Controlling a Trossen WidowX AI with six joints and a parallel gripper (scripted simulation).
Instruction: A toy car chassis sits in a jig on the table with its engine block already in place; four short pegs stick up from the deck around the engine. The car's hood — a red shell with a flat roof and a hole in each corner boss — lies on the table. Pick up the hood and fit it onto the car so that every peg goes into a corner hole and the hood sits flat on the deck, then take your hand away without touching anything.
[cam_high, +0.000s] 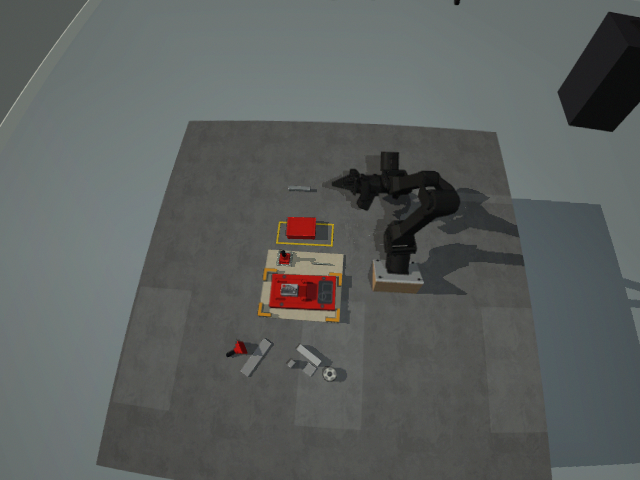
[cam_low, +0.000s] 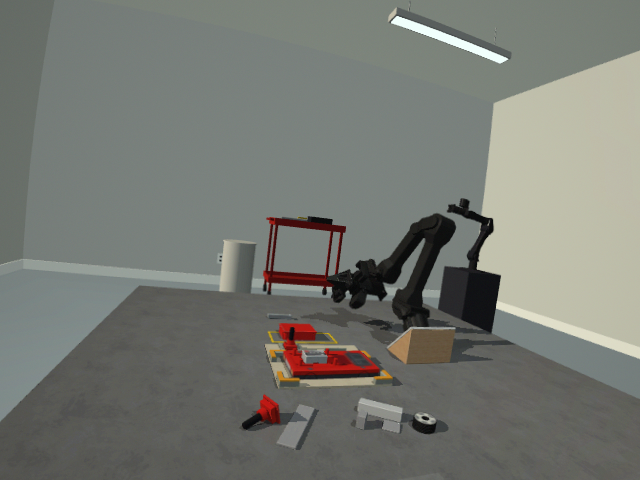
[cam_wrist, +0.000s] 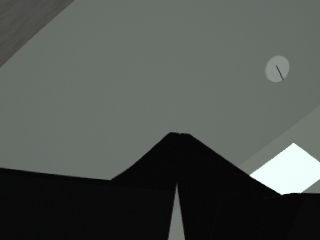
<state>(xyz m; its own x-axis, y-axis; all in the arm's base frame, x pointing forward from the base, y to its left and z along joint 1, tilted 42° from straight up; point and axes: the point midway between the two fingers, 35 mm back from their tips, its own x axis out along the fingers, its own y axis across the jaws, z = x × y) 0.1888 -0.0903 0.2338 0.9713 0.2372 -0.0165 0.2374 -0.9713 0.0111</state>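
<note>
Right now the red hood is 90 mm ahead of my gripper tip, 90 mm to the left of it and 140 mm below it. From my gripper tip the other things lie so: grey engine block: 100 mm ahead, 320 mm to the left, 140 mm below.
</note>
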